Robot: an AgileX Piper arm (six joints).
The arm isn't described. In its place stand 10 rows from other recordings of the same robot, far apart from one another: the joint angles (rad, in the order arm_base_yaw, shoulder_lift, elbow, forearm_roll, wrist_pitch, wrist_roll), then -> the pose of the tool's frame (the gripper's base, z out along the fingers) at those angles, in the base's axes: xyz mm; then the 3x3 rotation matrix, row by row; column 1 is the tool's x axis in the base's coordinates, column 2 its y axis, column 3 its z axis.
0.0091, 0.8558, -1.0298, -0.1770, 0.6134, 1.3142 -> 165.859, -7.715, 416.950; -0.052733, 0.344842, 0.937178; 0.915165, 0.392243, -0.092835; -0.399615, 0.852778, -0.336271
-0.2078, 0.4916, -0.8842, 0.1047, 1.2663, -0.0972 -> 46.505, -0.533, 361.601; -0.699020, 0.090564, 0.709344; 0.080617, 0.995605, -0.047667; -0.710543, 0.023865, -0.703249
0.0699, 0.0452, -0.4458, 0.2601, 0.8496, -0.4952 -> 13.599, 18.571, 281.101; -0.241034, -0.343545, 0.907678; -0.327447, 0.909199, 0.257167; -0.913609, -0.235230, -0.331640
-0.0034, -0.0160, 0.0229, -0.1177, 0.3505, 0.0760 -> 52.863, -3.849, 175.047; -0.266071, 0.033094, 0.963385; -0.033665, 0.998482, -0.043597; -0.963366, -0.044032, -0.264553
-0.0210, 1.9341, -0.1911, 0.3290, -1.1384, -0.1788 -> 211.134, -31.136, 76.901; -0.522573, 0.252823, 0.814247; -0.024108, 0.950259, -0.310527; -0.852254, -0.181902, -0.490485
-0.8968, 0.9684, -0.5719, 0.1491, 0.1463, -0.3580 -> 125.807, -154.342, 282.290; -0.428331, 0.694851, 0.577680; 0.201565, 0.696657, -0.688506; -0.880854, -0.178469, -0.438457
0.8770, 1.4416, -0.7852, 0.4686, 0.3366, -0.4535 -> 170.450, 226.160, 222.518; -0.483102, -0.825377, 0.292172; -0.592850, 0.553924, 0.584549; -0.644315, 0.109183, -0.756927
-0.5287, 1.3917, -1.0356, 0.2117, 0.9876, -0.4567 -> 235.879, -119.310, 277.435; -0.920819, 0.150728, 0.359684; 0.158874, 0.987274, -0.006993; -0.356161, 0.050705, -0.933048
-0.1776, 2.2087, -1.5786, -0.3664, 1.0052, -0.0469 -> 418.324, -103.050, 129.541; -0.997941, -0.064086, -0.002599; -0.060199, 0.949858, -0.306832; 0.022132, -0.306044, -0.951760
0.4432, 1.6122, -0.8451, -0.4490, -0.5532, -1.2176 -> 304.012, 167.287, 247.824; 0.625664, -0.132465, 0.768764; -0.780084, -0.101526, 0.617383; -0.003732, -0.985974, -0.166856
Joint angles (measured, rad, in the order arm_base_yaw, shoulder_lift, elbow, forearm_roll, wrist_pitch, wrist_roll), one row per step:
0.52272, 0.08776, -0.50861, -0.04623, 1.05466, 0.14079
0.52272, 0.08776, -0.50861, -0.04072, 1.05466, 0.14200
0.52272, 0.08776, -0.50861, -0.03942, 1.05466, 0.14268
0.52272, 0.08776, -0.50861, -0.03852, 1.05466, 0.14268
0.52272, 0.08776, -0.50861, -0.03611, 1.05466, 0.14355
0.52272, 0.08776, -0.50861, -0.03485, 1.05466, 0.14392
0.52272, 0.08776, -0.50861, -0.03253, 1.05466, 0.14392
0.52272, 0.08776, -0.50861, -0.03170, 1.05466, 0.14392
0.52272, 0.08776, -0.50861, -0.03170, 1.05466, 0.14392
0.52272, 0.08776, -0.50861, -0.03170, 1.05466, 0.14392
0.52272, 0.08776, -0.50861, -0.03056, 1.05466, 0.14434
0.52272, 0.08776, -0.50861, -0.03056, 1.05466, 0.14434
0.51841, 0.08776, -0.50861, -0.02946, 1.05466, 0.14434
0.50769, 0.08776, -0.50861, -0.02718, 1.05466, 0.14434
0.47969, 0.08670, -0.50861, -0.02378, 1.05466, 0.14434
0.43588, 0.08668, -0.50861, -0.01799, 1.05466, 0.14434
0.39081, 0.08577, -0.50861, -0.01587, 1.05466, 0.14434
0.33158, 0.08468, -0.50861, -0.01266, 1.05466, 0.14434
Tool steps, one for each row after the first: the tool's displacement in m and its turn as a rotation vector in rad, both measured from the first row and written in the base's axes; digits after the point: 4 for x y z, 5 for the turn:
-0.0002, 0.0004, 0.0000, 0.00509, 0.00288, 0.00205
-0.0003, 0.0005, 0.0000, 0.00659, 0.00372, 0.00233
-0.0003, 0.0005, 0.0000, 0.00727, 0.00411, 0.00277
-0.0004, 0.0007, 0.0000, 0.00975, 0.00551, 0.00349
-0.0004, 0.0008, 0.0000, 0.01099, 0.00620, 0.00391
-0.0005, 0.0009, 0.0000, 0.01274, 0.00722, 0.00504
-0.0006, 0.0010, 0.0000, 0.01337, 0.00758, 0.00544
-0.0006, 0.0010, 0.0000, 0.01337, 0.00758, 0.00544
-0.0006, 0.0010, 0.0000, 0.01337, 0.00758, 0.00544
-0.0006, 0.0011, 0.0000, 0.01455, 0.00825, 0.00578
-0.0006, 0.0011, 0.0000, 0.01455, 0.00825, 0.00578
-0.0006, 0.0011, 0.0000, 0.01540, 0.00869, 0.00200
-0.0007, 0.0012, 0.0000, 0.01718, 0.00960, -0.00761
-0.0009, 0.0011, 0.0000, 0.02042, 0.00985, -0.03394
-0.0010, 0.0012, -0.0001, 0.02513, 0.01173, -0.07493
-0.0011, 0.0009, 0.0000, 0.02745, 0.01117, -0.11895
-0.0013, 0.0007, 0.0000, 0.03079, 0.01053, -0.17659

